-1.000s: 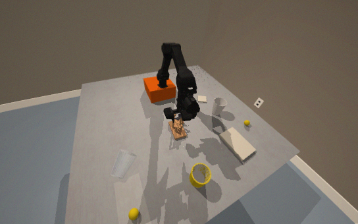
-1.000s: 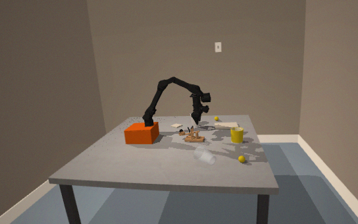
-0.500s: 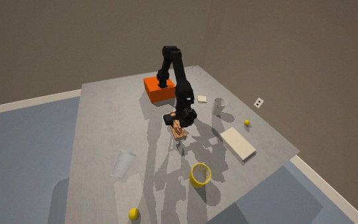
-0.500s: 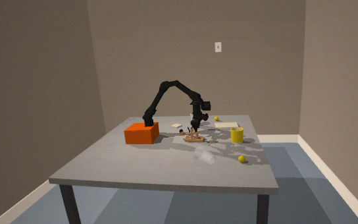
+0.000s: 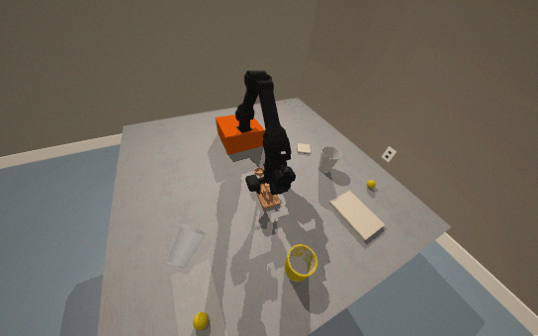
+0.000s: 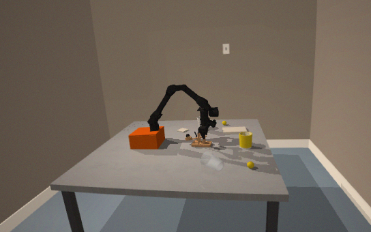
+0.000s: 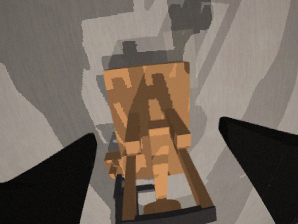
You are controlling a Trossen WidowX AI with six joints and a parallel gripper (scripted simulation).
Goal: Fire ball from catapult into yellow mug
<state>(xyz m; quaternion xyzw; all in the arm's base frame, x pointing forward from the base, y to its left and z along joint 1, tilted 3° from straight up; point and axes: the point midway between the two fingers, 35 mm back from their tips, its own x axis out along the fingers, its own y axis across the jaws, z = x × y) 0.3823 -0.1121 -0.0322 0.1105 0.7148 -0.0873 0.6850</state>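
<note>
Right now the small black ball is 13 cm behind my gripper tip, 20 cm to the left of it and 5 cm below it. Round my gripper tip: wooden catapult 6 cm behind, 4 cm to the left, 1 cm below; yellow mug 28 cm ahead, 9 cm to the right, 4 cm below; beige board 28 cm ahead, 27 cm to the left, 6 cm below.
</note>
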